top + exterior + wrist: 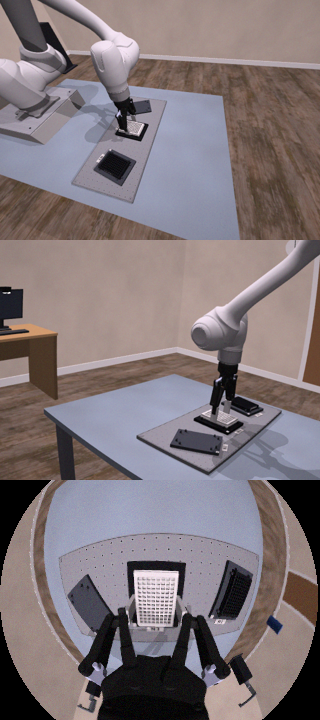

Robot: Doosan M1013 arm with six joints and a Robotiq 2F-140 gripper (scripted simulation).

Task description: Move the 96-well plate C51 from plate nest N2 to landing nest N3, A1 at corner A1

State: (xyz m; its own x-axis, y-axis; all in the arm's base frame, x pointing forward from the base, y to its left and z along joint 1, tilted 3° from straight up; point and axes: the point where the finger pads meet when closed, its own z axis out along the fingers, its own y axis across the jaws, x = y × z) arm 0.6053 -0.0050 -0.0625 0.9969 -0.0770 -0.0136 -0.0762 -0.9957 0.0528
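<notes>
Now: the black landing nest N3 4 cm below my hand. The rest, counted from my hand: white 96-well plate C51 (2 cm below); black 96-well plate C15 (22 cm to the right, 3 cm below); dark grey nest (19 cm to the left, 4 cm below, 2 cm behind).
</notes>
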